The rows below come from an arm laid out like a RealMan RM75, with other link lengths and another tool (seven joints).
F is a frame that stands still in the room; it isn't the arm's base.
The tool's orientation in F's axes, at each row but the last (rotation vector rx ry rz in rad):
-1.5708 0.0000 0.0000
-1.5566 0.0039 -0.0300
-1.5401 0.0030 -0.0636
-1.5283 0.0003 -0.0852
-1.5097 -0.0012 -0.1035
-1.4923 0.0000 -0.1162
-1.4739 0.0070 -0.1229
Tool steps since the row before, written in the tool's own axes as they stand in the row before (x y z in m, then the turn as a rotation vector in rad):
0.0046 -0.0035 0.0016 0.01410 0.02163 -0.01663
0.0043 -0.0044 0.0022 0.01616 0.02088 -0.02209
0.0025 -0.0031 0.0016 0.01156 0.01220 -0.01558
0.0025 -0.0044 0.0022 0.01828 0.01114 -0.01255
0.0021 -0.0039 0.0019 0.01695 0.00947 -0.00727
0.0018 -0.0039 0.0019 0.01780 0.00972 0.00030
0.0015 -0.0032 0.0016 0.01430 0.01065 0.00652
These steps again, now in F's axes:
0.0046 0.0016 0.0035 0.01410 -0.01663 -0.02163
0.0043 0.0020 0.0045 0.01603 -0.02214 -0.02092
0.0024 0.0014 0.0032 0.01137 -0.01570 -0.01223
0.0024 0.0019 0.0046 0.01817 -0.01309 -0.01068
0.0019 0.0015 0.0041 0.01707 -0.00784 -0.00878
0.0016 0.0015 0.0042 0.01847 -0.00036 -0.00836
0.0014 0.0012 0.0034 0.01557 0.00620 -0.00893

